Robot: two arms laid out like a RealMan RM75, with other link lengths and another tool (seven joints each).
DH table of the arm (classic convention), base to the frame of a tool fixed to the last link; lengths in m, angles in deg. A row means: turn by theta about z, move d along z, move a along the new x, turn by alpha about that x. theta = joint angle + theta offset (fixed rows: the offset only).
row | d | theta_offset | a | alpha
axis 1 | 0.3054 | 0 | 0 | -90
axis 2 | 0 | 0 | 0 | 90
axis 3 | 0.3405 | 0 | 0 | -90
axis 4 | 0 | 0 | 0 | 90
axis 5 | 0.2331 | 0 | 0 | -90
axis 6 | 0 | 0 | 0 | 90
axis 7 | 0.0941 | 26.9 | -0.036 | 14
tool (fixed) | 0.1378 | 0 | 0 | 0
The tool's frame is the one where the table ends.
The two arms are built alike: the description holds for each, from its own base.
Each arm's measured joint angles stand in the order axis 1, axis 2, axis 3, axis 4, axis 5, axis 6, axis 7.
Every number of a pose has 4 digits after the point.
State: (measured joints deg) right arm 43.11 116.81 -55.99 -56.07 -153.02 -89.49 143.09; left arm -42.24 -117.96 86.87 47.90 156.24 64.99 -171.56
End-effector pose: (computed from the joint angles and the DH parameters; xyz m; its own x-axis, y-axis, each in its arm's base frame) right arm 0.3445 0.5077 -0.0023 0.1185 -0.9874 -0.1049 -0.8013 -0.0327 -0.5973; left arm -0.3881 0.4841 -0.0603 0.6895 0.6386 -0.3417 0.2384 -0.6456 -0.7256
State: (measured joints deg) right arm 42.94 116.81 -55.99 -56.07 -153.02 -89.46 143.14; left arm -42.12 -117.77 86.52 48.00 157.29 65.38 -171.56
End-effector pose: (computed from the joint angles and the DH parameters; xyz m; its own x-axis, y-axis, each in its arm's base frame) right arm 0.3461 0.5068 -0.0022 0.1149 -0.9877 -0.1057 -0.8015 -0.0293 -0.5973; left arm -0.3922 0.4843 -0.0544 0.6816 0.6416 -0.3518 0.2275 -0.6428 -0.7314
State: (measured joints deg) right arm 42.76 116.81 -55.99 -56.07 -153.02 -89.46 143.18; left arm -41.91 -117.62 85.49 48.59 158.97 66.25 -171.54
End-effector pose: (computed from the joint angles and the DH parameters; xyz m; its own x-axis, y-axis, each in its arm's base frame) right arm 0.3477 0.5057 -0.0022 0.1112 -0.9881 -0.1060 -0.8016 -0.0262 -0.5972; left arm -0.3963 0.4850 -0.0455 0.6711 0.6479 -0.3604 0.2159 -0.6358 -0.7410
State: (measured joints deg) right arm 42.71 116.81 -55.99 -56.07 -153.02 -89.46 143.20; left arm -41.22 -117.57 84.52 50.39 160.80 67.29 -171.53
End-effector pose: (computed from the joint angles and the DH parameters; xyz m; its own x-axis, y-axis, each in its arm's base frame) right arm 0.3481 0.5053 -0.0022 0.1100 -0.9883 -0.1061 -0.8017 -0.0251 -0.5972; left arm -0.3982 0.4860 -0.0354 0.6666 0.6506 -0.3637 0.2006 -0.6265 -0.7531
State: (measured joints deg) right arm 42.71 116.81 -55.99 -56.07 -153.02 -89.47 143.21; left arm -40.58 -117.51 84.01 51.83 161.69 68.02 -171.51
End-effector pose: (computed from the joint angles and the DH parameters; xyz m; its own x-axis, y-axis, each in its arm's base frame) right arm 0.3481 0.5053 -0.0022 0.1098 -0.9883 -0.1060 -0.8017 -0.0250 -0.5972; left arm -0.3994 0.4858 -0.0291 0.6649 0.6528 -0.3630 0.1937 -0.6200 -0.7603
